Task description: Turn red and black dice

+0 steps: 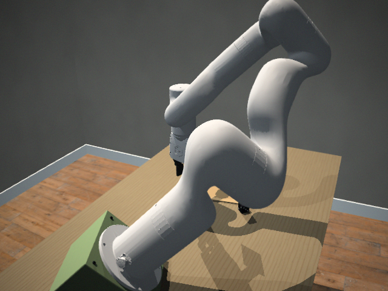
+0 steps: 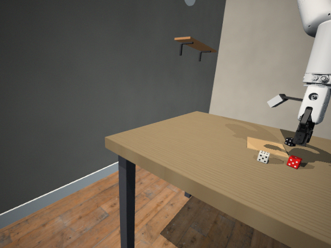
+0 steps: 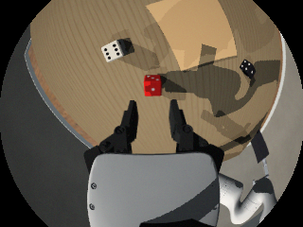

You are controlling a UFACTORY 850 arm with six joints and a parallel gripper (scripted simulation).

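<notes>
The red die is 90 mm below my hand. Also, from my hand: tan mat: 120 mm to the right, 100 mm below, 80 mm ahead; then black die: 230 mm to the right, 90 mm below, 20 mm behind; then white die: 90 mm below, 90 mm ahead, 30 mm to the left.
</notes>
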